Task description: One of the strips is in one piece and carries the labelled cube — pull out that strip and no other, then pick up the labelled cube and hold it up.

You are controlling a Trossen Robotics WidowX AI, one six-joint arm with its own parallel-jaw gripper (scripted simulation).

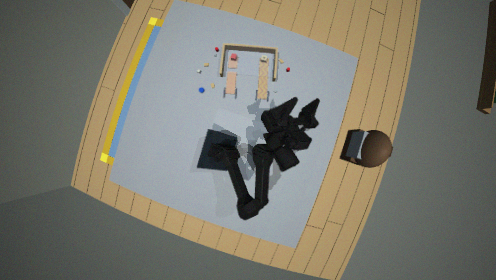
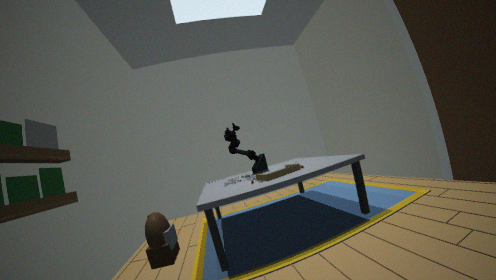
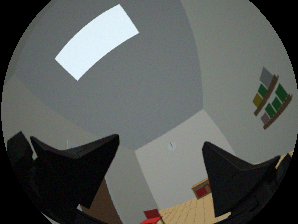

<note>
The gripper is open and holds nothing. Also in view: a three-sided wooden fence.
The gripper also shows in image 3.
</note>
